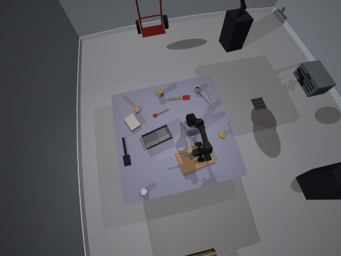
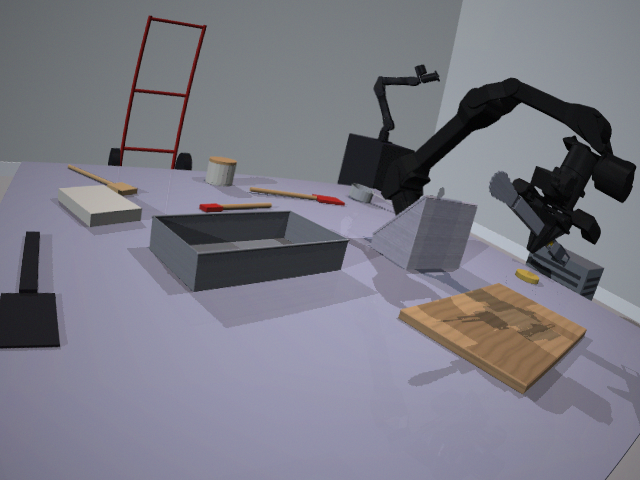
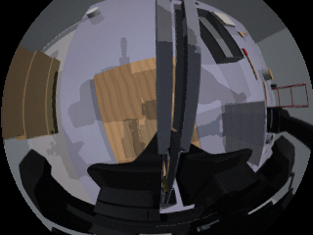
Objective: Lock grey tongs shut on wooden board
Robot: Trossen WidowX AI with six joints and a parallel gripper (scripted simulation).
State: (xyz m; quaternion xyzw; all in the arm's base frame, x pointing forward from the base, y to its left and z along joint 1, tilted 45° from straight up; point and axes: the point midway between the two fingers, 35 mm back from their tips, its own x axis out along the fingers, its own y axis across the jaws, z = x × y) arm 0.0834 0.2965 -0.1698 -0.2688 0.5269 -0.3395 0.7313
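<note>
Now: the wooden board 13 cm below my gripper tip, 1 cm to the left of it and 1 cm behind it. Round my gripper tip: red spatula 72 cm to the right, 13 cm below, 11 cm behind; then black spatula 68 cm ahead, 27 cm to the right, 14 cm below; then grey roasting tin 33 cm to the right, 30 cm ahead, 11 cm below.
</note>
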